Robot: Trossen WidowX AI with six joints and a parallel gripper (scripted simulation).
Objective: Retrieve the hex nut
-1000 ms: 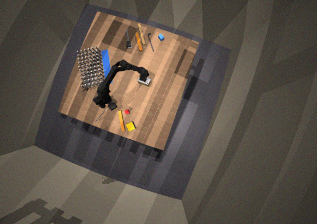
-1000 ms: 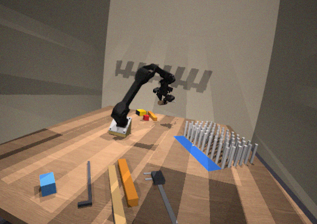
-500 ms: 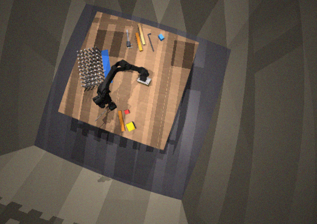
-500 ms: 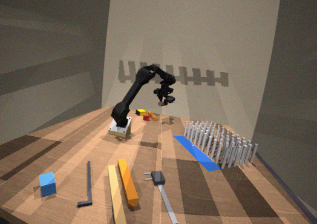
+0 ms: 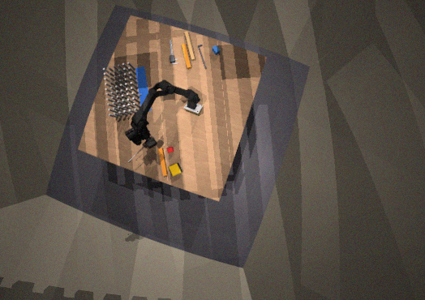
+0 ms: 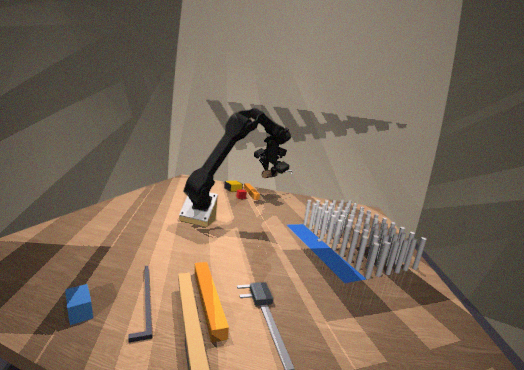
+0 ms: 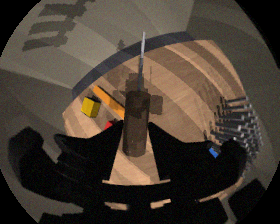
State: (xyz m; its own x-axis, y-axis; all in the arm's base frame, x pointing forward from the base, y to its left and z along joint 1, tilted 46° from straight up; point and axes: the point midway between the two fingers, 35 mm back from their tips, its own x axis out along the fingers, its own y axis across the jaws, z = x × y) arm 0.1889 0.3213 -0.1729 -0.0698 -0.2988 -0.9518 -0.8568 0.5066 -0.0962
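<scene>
My gripper tip is now 50 mm short of the tan-handled hook tool, 90 mm to the right of it and 10 mm above it. Round my gripper tip: yellow block (230 mm behind, 140 mm to the left, 140 mm below); red cube (140 mm behind, 10 mm to the left, 140 mm below); blue taped strip (270 mm ahead, 380 mm to the right, 160 mm below).
</scene>
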